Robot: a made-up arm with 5 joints.
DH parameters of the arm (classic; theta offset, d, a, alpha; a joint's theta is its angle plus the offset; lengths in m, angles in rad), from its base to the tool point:
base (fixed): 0 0.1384 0 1.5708
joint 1: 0 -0.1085 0.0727 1.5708
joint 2: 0 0.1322 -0.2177 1.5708
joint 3: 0 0.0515 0.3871 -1.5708
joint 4: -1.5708 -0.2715 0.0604 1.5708
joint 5: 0 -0.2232 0.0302 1.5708
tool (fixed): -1.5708 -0.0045 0 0
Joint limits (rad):
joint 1: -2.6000..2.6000
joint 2: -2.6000..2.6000
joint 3: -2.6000..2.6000
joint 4: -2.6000..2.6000
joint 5: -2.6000..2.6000
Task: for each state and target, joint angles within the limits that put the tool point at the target. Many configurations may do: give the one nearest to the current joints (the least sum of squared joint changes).
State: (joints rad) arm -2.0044 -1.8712 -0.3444 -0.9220 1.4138
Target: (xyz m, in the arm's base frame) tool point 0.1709 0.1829 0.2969
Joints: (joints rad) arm -1.9951 -1.7185 0.0560 -1.5907 1.3694
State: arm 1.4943 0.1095 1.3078 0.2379 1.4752
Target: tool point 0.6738 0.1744 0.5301
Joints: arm 2.0823 0.1611 1.7191 0.2476 1.4259
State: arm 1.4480 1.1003 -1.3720 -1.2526 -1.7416
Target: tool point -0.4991 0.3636 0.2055
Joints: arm 1.9484 1.1722 -0.9291 -0.8647 -1.7928
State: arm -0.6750 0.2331 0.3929 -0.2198 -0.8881
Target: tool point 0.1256 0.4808 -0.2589
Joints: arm -0.6754 -0.4764 0.6298 -0.3449 -0.8730
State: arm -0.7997 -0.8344 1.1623 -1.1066 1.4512
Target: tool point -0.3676 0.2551 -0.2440
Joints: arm -0.4333 -1.1912 1.5128 -1.3225 1.4364
